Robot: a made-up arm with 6 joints. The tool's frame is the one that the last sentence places. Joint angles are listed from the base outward.
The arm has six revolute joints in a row. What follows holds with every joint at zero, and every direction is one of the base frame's. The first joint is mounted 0.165 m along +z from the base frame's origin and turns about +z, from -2.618 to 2.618 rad. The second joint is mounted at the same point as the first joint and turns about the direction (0.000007, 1, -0.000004), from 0 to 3.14 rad. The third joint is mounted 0.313 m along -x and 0.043 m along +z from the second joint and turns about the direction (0.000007, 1, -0.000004), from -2.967 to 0 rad. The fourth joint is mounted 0.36 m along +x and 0.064 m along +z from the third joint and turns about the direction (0.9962, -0.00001, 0.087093), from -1.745 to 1.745 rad. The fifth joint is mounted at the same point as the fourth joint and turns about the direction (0.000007, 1, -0.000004), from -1.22 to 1.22 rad. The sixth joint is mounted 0.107 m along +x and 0.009 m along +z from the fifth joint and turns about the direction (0.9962, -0.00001, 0.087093), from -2.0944 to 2.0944 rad. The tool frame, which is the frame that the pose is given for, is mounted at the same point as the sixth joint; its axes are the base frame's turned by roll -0.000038, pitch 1.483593 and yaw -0.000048 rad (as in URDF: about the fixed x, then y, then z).
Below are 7 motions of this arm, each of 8 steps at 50 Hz.
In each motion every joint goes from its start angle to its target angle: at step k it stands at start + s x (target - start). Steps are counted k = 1, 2, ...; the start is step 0. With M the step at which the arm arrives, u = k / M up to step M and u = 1 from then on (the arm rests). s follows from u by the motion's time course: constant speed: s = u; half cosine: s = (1 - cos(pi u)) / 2; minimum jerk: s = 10 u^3 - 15 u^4 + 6 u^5.
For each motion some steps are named. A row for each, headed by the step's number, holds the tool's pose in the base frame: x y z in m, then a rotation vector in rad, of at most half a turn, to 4 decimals.
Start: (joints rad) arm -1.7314 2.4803 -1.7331 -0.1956 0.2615 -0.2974
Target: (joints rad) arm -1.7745 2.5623 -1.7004 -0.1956 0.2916 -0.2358
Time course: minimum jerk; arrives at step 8
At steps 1, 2, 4, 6, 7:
1: -0.1091 -0.6364 0.0392 1.6333 2.2317 -0.8676
2: -0.1112 -0.6340 0.0333 1.6494 2.2323 -0.8533
4: -0.1205 -0.6225 0.0072 1.7225 2.2334 -0.7879
6: -0.1293 -0.6099 -0.0184 1.7955 2.2317 -0.7214
7: -0.1311 -0.6069 -0.0240 1.8116 2.2309 -0.7066

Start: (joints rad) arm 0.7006 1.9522 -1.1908 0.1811 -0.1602 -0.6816
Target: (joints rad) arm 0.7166 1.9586 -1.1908 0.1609 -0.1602 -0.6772
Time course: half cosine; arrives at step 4
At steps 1, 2, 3, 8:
1: 0.4249 0.3561 0.1836 -1.1724 1.7293 0.0906
2: 0.4228 0.3586 0.1824 -1.1838 1.7241 0.0917
3: 0.4207 0.3611 0.1811 -1.1952 1.7188 0.0927
8: 0.4199 0.3622 0.1806 -1.1999 1.7166 0.0932

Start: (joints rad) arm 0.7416 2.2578 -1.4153 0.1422 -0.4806 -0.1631
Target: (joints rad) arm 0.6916 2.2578 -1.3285 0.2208 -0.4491 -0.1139
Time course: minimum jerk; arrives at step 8
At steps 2, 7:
2: 0.4640 0.4107 0.1200 -0.6543 1.7664 0.4276
7: 0.4661 0.3734 0.0880 -0.5372 1.9188 0.4118

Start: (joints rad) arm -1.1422 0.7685 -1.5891 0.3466 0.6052 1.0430
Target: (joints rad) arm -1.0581 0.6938 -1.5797 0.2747 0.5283 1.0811
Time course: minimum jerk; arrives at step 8
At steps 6, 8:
6: 0.0448 -0.0494 0.7636 0.9999 0.5331 0.3070
8: 0.0425 -0.0454 0.7645 0.9864 0.5289 0.3100

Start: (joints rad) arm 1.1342 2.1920 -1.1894 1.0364 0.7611 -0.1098
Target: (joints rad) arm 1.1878 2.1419 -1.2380 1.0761 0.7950 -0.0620
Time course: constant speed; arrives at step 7
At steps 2, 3, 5, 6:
2: 0.1404 0.4723 0.0525 0.5622 -2.5738 -0.7507
3: 0.1375 0.4764 0.0583 0.5639 -2.5670 -0.7644
5: 0.1315 0.4843 0.0701 0.5677 -2.5526 -0.7916
6: 0.1284 0.4881 0.0761 0.5697 -2.5450 -0.8051

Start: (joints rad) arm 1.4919 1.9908 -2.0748 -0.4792 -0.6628 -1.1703
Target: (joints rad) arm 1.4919 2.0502 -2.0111 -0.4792 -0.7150 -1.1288
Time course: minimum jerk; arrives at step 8
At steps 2, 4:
2: 0.0166 0.5978 0.5931 -0.8075 -0.2352 0.0584
4: 0.0168 0.6098 0.5693 -0.8387 -0.2307 0.0868

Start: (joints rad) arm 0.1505 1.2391 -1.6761 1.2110 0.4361 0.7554
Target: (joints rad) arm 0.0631 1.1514 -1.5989 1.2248 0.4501 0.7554
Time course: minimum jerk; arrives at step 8
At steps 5, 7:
5: 0.3031 0.0705 0.7183 0.8904 1.2274 1.9575
7: 0.2969 0.0635 0.7174 0.8976 1.2134 1.9448

